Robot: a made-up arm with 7 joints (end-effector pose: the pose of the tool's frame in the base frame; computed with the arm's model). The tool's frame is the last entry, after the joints.
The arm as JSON. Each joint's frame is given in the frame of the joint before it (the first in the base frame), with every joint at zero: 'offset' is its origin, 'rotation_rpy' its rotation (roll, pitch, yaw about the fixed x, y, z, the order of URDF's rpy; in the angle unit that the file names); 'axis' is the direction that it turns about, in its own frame. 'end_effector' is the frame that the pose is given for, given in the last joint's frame.
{
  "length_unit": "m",
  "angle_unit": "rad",
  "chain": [
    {
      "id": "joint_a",
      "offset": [
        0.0,
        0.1,
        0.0
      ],
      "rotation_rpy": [
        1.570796,
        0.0,
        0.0
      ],
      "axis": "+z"
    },
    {
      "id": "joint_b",
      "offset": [
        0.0,
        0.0,
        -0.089
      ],
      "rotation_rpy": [
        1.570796,
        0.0,
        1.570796
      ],
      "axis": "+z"
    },
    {
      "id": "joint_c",
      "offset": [
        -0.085,
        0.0,
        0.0
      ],
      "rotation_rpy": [
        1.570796,
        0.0,
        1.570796
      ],
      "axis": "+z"
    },
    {
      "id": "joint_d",
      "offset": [
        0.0,
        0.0,
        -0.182
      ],
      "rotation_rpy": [
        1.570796,
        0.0,
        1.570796
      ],
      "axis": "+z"
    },
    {
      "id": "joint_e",
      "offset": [
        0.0,
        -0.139,
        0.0
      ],
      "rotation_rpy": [
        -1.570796,
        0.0,
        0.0
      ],
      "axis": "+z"
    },
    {
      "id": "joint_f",
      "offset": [
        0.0,
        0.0,
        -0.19
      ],
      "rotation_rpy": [
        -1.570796,
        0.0,
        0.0
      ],
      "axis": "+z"
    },
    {
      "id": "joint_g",
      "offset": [
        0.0,
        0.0,
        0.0
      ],
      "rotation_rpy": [
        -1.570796,
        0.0,
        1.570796
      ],
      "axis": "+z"
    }
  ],
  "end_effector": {
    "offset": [
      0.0,
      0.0,
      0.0
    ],
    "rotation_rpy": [
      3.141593,
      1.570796,
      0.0
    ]
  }
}
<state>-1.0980 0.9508 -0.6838 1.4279 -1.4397 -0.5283 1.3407</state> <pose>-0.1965 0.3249 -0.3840 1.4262 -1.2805 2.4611</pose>
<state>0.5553 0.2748 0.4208 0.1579 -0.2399 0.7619 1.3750</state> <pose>0.3374 0.3700 -0.4543 -1.2029 -0.1934 0.2869</pose>
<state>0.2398 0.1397 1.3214 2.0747 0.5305 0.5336 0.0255</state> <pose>0.0853 0.4805 -0.0494 0.4782 -1.9637 1.1303</pose>
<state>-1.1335 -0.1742 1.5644 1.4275 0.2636 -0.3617 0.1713</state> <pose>-0.3304 0.4553 -0.1567 1.4299 -0.5931 0.4637</pose>
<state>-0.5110 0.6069 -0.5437 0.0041 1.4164 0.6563 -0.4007</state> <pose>-0.2386 0.5283 -0.4279 0.8638 0.9849 0.7474</pose>
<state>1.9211 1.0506 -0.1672 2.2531 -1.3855 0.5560 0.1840</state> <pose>-0.0240 0.2195 0.2593 -2.2502 1.1432 -0.8942</pose>
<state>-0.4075 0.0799 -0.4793 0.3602 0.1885 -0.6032 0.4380</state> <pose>-0.1343 0.1816 -0.5708 -0.6074 -0.4646 -0.3588</pose>
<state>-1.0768 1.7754 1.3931 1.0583 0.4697 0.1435 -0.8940</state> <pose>0.3439 0.5511 0.1277 1.9234 -1.5893 0.2752</pose>
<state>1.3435 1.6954 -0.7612 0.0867 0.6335 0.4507 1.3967</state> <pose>-0.0484 0.7816 0.0324 -0.0285 -1.1705 0.4934</pose>
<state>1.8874 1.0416 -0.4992 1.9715 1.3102 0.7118 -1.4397</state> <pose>0.1027 0.2355 0.3135 0.5484 -2.3814 0.9265</pose>
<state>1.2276 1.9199 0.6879 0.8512 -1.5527 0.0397 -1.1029</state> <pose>-0.2305 0.5899 0.2854 -2.5096 -0.5083 -0.4221</pose>
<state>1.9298 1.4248 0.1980 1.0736 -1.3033 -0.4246 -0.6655</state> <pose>-0.0946 0.6167 0.2673 -2.6424 0.7175 -0.4862</pose>
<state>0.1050 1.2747 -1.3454 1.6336 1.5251 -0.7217 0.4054</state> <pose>0.1126 0.3312 -0.3682 -0.7230 -1.0679 -0.1226</pose>
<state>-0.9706 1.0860 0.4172 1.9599 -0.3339 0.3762 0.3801</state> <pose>0.1926 0.3723 -0.2054 0.6138 -0.4893 -1.2651</pose>
